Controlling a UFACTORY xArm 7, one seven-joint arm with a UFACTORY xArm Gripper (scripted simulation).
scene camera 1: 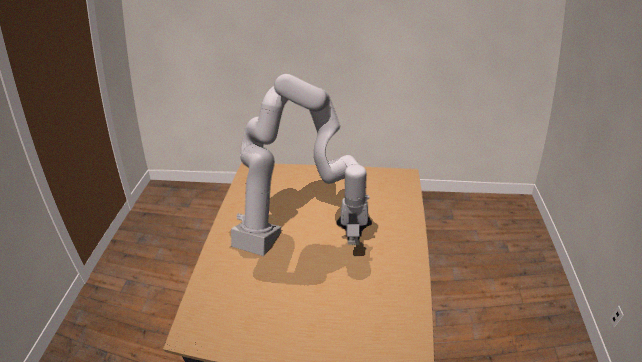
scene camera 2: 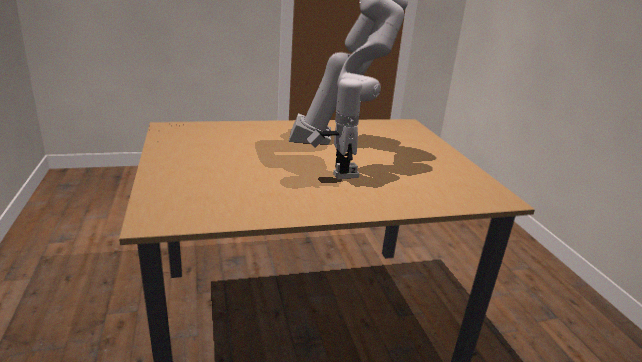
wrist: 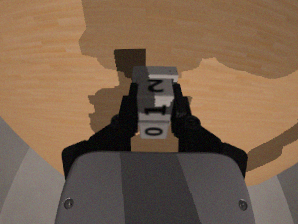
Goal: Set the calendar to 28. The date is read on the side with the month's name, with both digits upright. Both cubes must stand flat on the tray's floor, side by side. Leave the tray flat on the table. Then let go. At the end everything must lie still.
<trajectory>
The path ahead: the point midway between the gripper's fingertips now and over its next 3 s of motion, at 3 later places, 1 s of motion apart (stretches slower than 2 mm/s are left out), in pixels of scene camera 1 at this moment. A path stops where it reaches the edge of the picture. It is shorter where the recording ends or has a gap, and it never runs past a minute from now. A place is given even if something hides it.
My gripper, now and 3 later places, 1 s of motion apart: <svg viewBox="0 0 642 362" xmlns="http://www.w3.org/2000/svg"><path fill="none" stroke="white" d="M353 237L354 218L363 218L383 220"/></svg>
</trajectory>
